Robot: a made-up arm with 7 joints.
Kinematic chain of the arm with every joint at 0, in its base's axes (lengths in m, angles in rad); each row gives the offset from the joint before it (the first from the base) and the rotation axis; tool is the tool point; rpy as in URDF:
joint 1: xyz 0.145 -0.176 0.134 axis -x
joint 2: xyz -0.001 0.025 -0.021 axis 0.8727 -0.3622 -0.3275
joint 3: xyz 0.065 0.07 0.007 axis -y
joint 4: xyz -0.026 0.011 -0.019 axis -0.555 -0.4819 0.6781
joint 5: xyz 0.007 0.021 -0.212 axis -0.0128 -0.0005 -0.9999
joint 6: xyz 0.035 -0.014 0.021 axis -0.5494 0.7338 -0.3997
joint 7: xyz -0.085 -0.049 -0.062 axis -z
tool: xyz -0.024 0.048 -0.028 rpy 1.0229 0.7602 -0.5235
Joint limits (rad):
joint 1: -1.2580..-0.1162
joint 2: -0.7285..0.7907
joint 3: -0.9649..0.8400
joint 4: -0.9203..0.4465
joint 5: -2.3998..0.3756
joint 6: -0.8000..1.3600
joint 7: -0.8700..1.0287
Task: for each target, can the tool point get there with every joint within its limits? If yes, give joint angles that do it. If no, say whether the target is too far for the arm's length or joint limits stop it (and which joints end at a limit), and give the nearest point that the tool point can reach.
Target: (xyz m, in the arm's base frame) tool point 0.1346 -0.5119 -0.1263
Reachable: no: joint limits stop it (at a limit: joint 1, joint 2, joint 4, joint 7) | nearest point 0.1227 -0.3402 -0.1161 | short by 0.172 m
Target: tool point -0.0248 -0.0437 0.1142
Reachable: yes | joints -1.0997 -0.5439 -0.5731 -0.6299 -1.5508 1.1073 0.2752
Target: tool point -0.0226 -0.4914 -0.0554
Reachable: no: joint limits stop it (at a limit: joint 1, joint 2, joint 4, joint 7) | nearest point 0.0080 -0.3358 -0.0550 | short by 0.159 m
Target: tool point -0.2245 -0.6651 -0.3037
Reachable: no: too far | nearest point -0.0114 -0.3183 -0.1148 | short by 0.449 m
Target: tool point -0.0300 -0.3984 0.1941
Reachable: no: joint limits stop it (at a limit: joint 1, joint 2, joint 3, joint 4, joint 7) | nearest point -0.0108 -0.2875 0.0911 | short by 0.153 m
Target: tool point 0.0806 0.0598 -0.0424
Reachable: yes | joints -0.8119 -0.2050 -0.1984 0.0126 -0.6288 0.1533 0.6623
